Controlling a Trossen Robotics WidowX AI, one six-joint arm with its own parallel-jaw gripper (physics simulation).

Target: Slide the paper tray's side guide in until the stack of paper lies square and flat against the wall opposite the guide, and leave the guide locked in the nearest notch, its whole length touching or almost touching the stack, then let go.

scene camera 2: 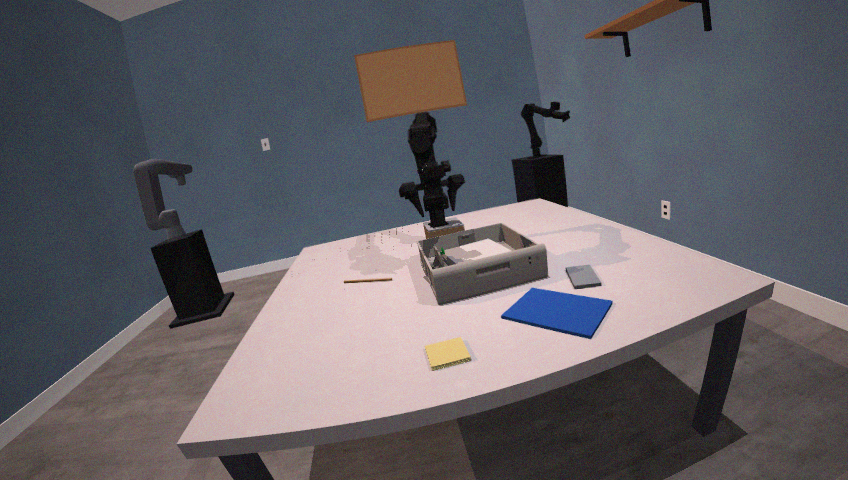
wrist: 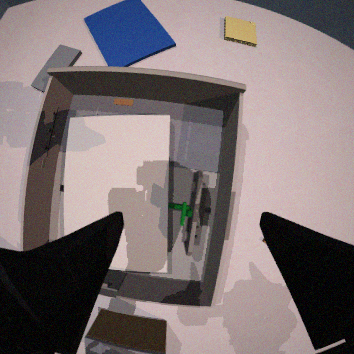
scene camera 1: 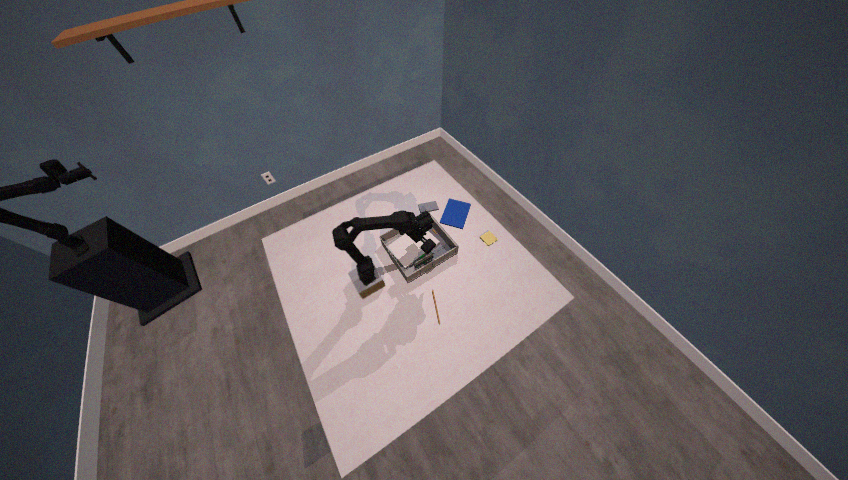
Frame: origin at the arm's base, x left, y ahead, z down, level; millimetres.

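Seen in the pictures: gripper, fingertip midpoint: (scene camera 2: pixel 438 213) (wrist: pixel 192 219) (scene camera 1: pixel 423 242); arm's base, link origin: (scene camera 2: pixel 438 224) (scene camera 1: pixel 367 278).
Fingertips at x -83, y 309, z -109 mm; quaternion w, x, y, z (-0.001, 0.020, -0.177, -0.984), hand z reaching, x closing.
Note:
Offsets run from my fingertips to a thing's top centre. "spot": to the spot under its first point.
The grey paper tray {dx +83, dy +27, dz +96 mm} (scene camera 1: pixel 443 260) (scene camera 2: pixel 493 285) (wrist: pixel 150 82) stands on the table. The white stack of paper {dx +107, dy +8, dz +151 mm} (scene camera 1: pixel 399 250) (scene camera 2: pixel 490 245) (wrist: pixel 90 165) lies inside it, close to the left wall in the wrist view, with a narrow strip between them. The grey side guide {dx -8, dy -17, dz +111 mm} (scene camera 1: pixel 424 259) (wrist: pixel 198 200) stands near the right wall there, apart from the stack, with a green piece {spot: dx -5, dy -13, dz +120 mm} (scene camera 2: pixel 442 252) (wrist: pixel 185 213) on its stack side. My gripper (scene camera 1: pixel 426 236) (scene camera 2: pixel 437 212) (wrist: pixel 192 219) is open and empty above the tray, its fingertips on either side of the guide in the wrist view. Its height over the guide is hard to tell.
A blue folder {dx +125, dy +373, dz +184 mm} (scene camera 1: pixel 455 213) (scene camera 2: pixel 559 311) (wrist: pixel 130 32), a grey box {dx +279, dy +277, dz +182 mm} (scene camera 1: pixel 428 206) (scene camera 2: pixel 583 276) (wrist: pixel 57 67) and a yellow pad {dx -143, dy +381, dz +181 mm} (scene camera 1: pixel 488 237) (scene camera 2: pixel 447 353) (wrist: pixel 240 31) lie outside the tray. A pencil {dx -237, dy -130, dz +185 mm} (scene camera 1: pixel 436 307) (scene camera 2: pixel 367 280) lies beyond the guide-side wall.

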